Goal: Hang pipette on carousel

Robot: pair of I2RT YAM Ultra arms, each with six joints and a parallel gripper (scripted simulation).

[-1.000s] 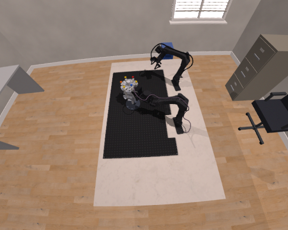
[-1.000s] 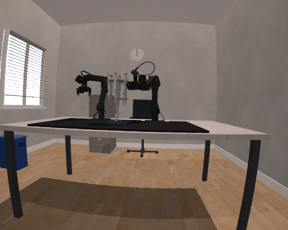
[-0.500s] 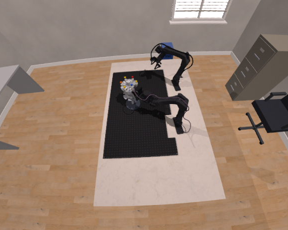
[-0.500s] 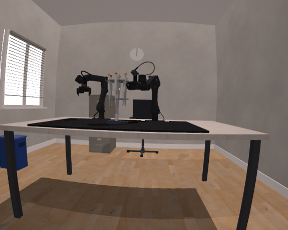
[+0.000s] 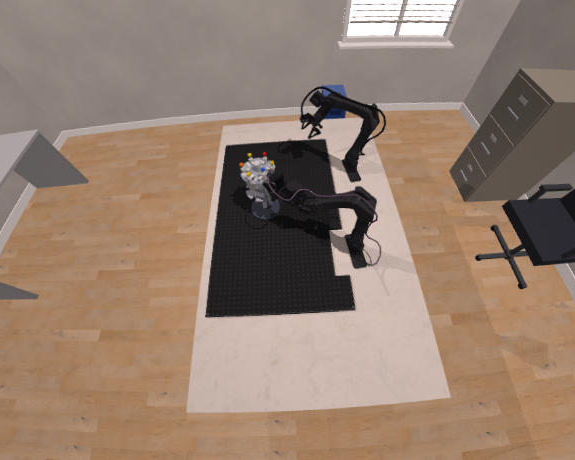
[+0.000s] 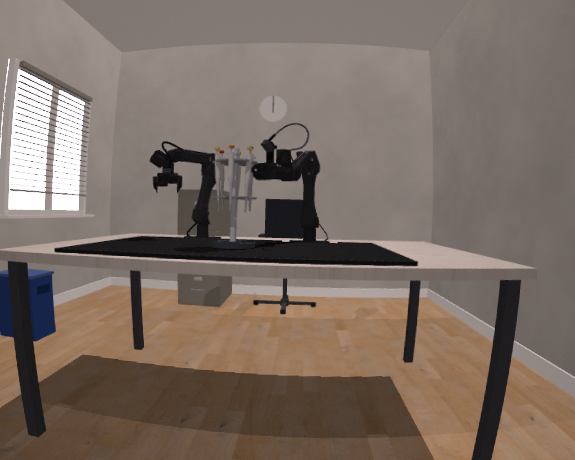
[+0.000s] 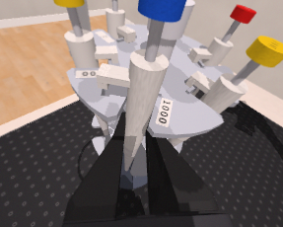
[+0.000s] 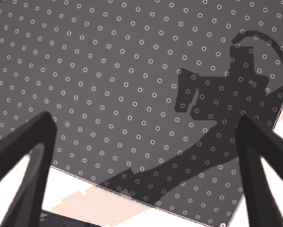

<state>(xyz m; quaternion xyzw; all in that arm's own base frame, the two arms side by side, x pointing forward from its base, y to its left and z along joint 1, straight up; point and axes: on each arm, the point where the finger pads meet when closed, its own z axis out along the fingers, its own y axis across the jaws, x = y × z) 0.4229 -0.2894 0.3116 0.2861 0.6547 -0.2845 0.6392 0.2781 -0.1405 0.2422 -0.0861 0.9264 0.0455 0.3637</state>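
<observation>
My left gripper is now 1 cm short of the hand pipette, 1 cm to the right of it and 3 cm above it.
</observation>
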